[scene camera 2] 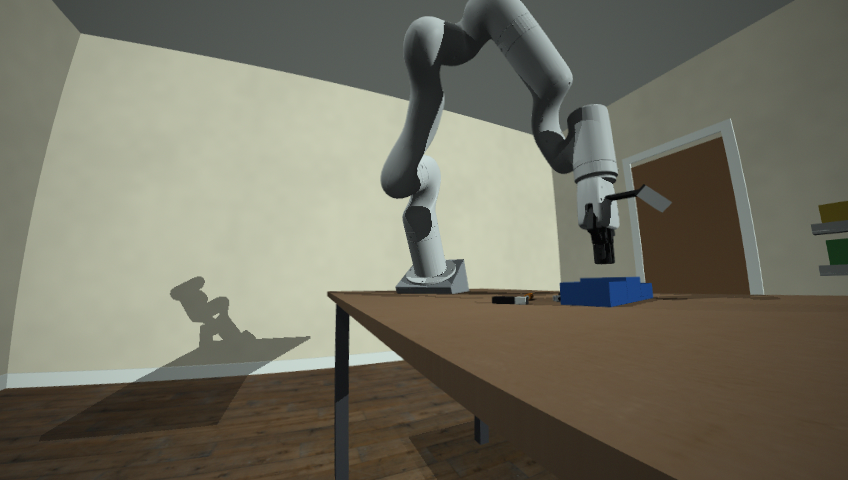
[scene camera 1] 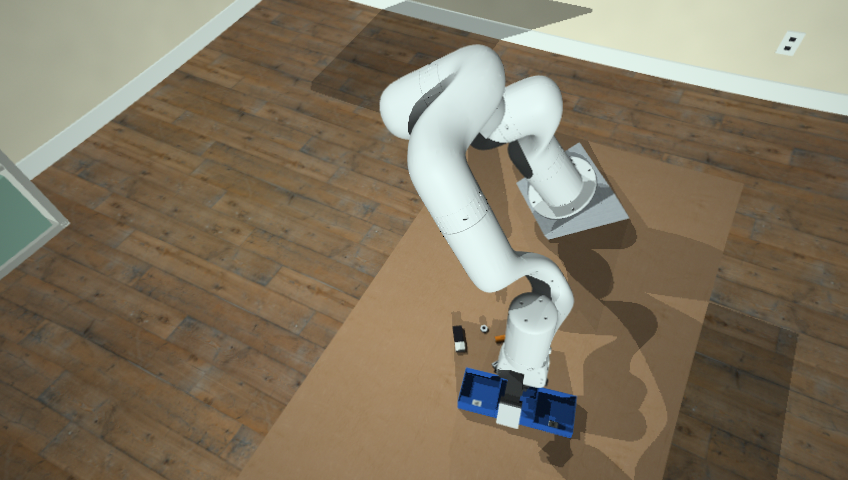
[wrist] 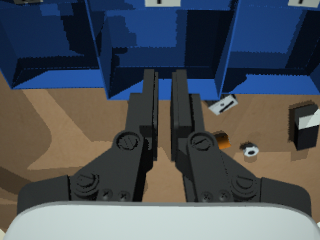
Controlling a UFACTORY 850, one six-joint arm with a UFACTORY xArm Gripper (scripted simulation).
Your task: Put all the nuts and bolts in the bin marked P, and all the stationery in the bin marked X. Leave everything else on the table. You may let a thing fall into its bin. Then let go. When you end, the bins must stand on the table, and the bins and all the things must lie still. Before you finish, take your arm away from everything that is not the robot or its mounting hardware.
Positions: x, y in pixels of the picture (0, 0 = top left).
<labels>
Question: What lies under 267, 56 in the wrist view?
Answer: A blue bin.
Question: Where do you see a blue bin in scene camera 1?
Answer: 555, 410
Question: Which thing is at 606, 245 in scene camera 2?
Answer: The gripper.
</labels>
